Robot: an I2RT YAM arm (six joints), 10 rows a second.
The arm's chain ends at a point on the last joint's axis. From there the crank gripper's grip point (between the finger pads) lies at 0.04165 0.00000 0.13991 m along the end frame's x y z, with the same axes.
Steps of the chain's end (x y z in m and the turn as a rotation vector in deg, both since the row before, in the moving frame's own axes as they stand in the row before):
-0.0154, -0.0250, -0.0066, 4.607, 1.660, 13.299
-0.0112, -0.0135, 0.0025, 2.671, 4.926, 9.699
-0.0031, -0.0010, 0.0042, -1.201, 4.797, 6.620
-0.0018, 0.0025, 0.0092, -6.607, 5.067, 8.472
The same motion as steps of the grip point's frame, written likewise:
-0.0112, -0.0260, -0.0079, 4.607, 1.660, 13.299
0.0006, -0.0119, -0.0016, 2.671, 4.926, 9.699
0.0080, 0.0074, 0.0002, -1.201, 4.797, 6.620
0.0087, 0.0253, 0.0037, -6.607, 5.067, 8.472

